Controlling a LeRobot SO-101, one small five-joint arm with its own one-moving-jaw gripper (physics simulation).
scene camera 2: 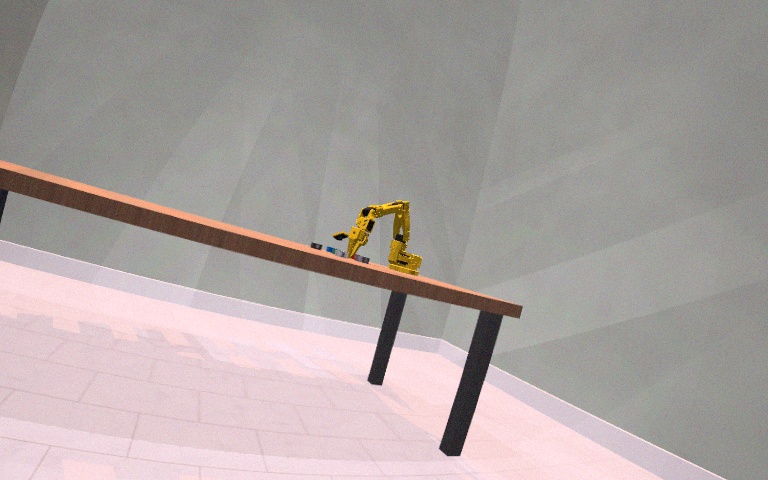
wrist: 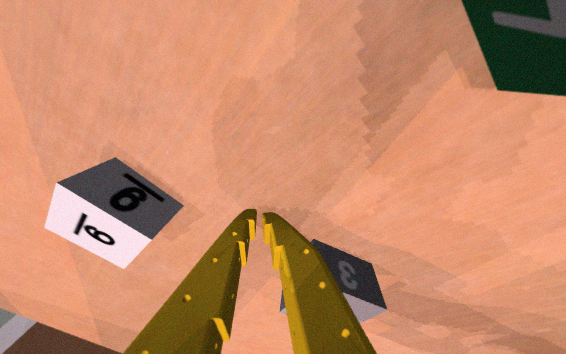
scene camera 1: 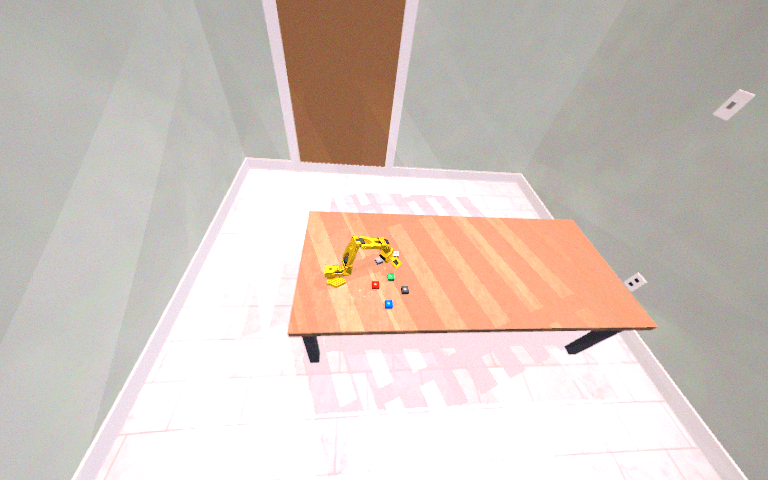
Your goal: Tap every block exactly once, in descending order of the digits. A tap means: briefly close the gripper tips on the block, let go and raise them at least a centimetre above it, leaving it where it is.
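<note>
My gripper (wrist: 260, 214) (scene camera 2: 350, 256) is shut and empty, with its tips low over the table between two blocks. A white block (wrist: 97, 235) (scene camera 1: 395, 253) lies to the left of the jaws in the wrist view; the bar beside its digit makes it read as a 9. A pale lavender-grey block (wrist: 366, 307) (scene camera 1: 378, 260) with a 3 is partly hidden behind the right jaw. A green block (wrist: 530, 65) (scene camera 1: 390, 276) is cut off at the upper right of the wrist view, its digit only partly visible. A red block (scene camera 1: 375, 284), a dark grey block (scene camera 1: 404, 289) and a blue block (scene camera 1: 388, 303) have unreadable digits.
The blocks and the yellow arm (scene camera 1: 350, 253) (scene camera 2: 400, 223) are on the wooden table (scene camera 1: 509, 271) (scene camera 2: 169, 217). The green, red, dark grey and blue blocks lie nearer the table's front edge in scene camera 1. A yellow piece (scene camera 1: 336, 282) lies beside the arm's base.
</note>
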